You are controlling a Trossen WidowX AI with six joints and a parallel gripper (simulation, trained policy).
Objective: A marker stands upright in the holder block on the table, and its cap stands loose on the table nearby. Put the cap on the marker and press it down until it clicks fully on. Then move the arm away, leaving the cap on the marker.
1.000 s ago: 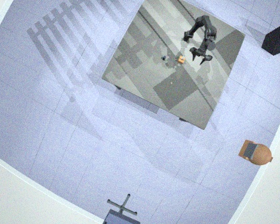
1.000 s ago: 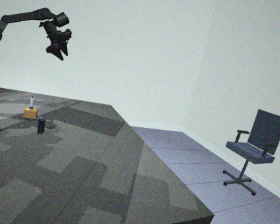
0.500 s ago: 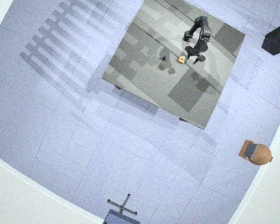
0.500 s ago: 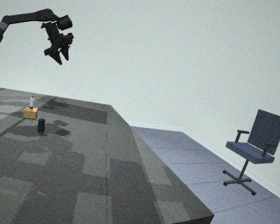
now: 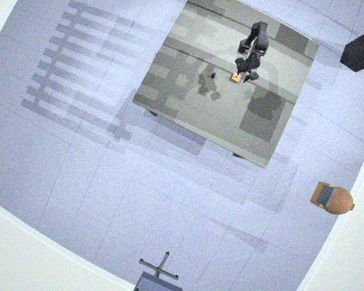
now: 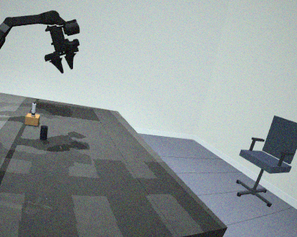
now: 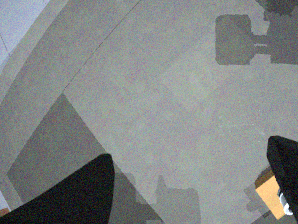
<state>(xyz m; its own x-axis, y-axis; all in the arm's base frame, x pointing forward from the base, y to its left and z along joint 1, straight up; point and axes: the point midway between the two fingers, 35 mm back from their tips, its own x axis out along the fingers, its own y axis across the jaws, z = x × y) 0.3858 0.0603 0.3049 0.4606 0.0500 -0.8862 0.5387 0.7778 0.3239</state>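
Right now my gripper tip is 25 cm above the dark cap, 18 cm to the left of it and 6 cm past it. From my gripper tip the other things lie so: orange holder block 26 cm below, 13 cm behind.
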